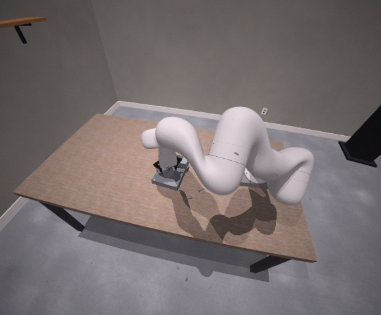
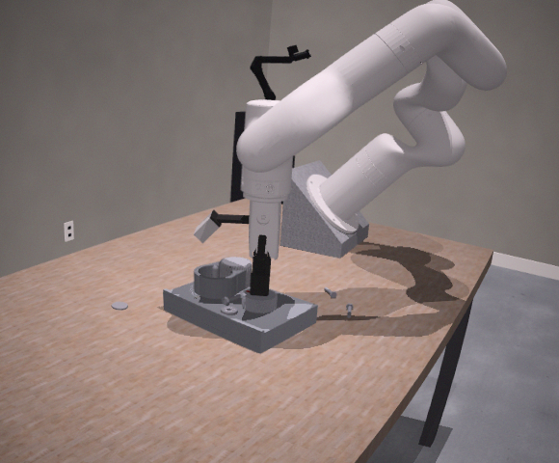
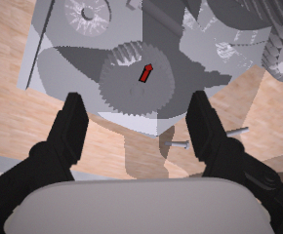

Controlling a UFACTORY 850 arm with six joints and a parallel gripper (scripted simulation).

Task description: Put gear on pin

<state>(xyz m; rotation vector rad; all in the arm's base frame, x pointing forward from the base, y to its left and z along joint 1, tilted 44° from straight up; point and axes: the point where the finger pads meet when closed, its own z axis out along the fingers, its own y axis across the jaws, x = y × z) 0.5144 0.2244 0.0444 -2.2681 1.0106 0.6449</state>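
Now: hand 4 cm above the grey toothed gear. Also, from my hand: bolt: 3 cm ahead, 5 cm to the right, 5 cm below; washer: 6 cm ahead, 2 cm to the right, 5 cm below.
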